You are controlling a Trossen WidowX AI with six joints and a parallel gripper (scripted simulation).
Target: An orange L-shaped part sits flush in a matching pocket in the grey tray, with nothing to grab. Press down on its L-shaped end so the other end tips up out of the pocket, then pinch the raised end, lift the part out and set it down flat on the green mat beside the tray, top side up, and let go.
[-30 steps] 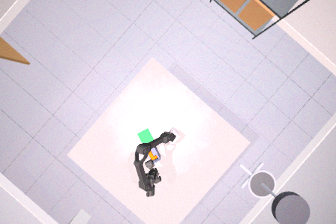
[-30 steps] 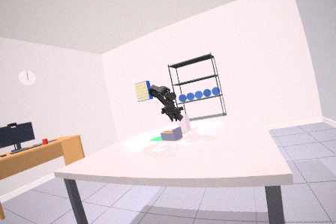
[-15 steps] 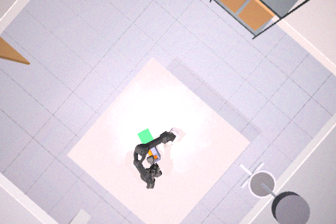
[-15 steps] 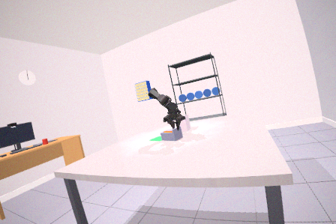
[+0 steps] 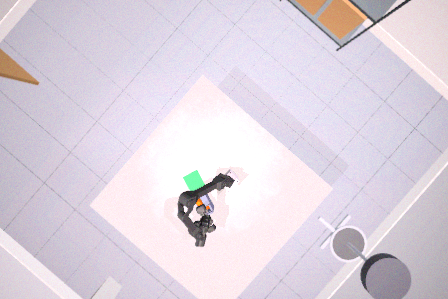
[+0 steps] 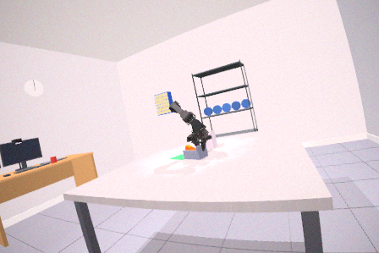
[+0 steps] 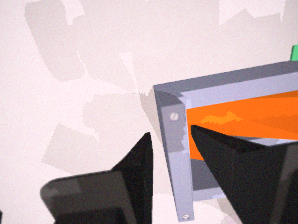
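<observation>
Now: gripper tip 5 cm to the left of the orange L-shaped part and 3 cm past it. Round my gripper tip: green mat (20 cm to the right, 11 cm behind, 6 cm below).
</observation>
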